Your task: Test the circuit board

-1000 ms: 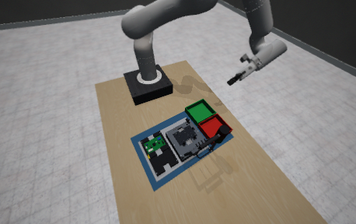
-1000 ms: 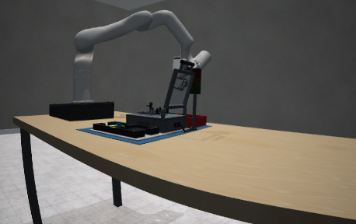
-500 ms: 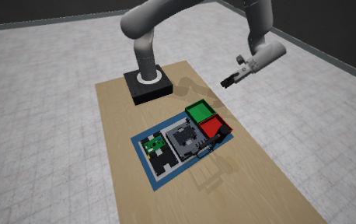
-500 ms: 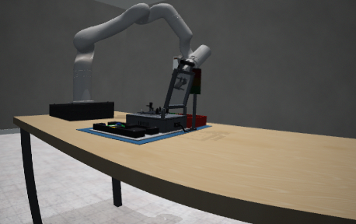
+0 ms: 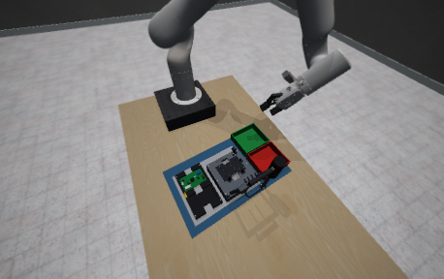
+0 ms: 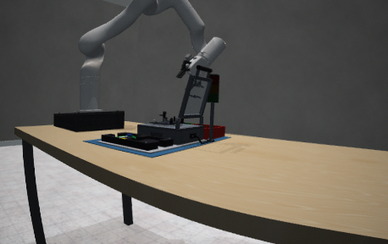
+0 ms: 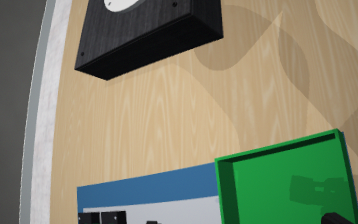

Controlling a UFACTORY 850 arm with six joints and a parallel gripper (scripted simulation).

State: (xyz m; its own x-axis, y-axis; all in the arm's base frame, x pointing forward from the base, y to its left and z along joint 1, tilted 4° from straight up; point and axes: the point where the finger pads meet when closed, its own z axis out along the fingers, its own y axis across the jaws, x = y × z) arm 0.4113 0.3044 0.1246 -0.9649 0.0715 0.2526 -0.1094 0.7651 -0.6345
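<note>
Now: hand 110 mm short of the green circuit board, 410 mm to the left of it and 220 mm above it. Round my hand: green bin 50 mm to the right, 220 mm below; red bin 140 mm ahead, 20 mm to the right, 220 mm below; tester lid 260 mm ahead, 200 mm to the right, 50 mm below.
</note>
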